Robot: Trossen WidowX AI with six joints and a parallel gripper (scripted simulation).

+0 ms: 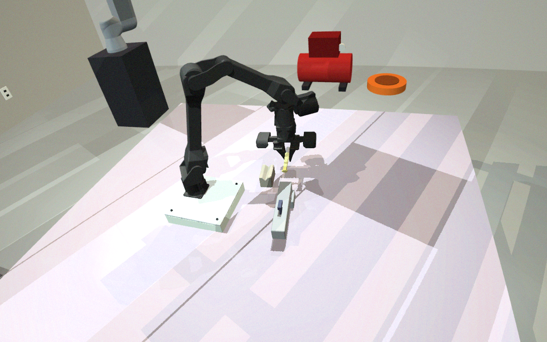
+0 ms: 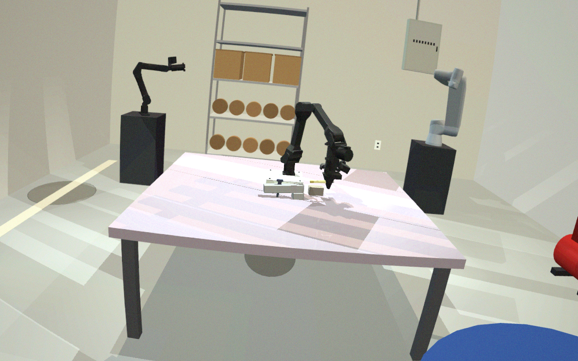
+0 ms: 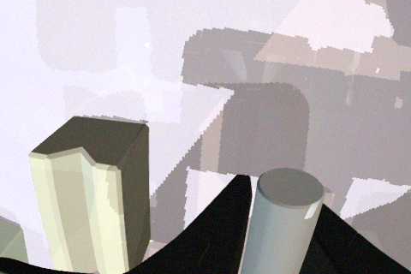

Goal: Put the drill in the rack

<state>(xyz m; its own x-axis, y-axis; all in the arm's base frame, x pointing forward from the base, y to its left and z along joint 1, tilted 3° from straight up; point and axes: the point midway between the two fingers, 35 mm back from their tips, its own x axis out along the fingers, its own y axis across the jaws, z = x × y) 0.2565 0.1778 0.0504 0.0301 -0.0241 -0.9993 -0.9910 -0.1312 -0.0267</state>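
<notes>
Right now my gripper tip is 40 mm to the left of the drill, 30 mm below it and 10 mm short of it. Also, from my gripper tip: dark blue key: 230 mm to the right, 40 mm ahead; then rack: 60 mm behind, 50 mm to the right, 30 mm below; then pale housing block: 200 mm to the right, 30 mm ahead, 20 mm below.
</notes>
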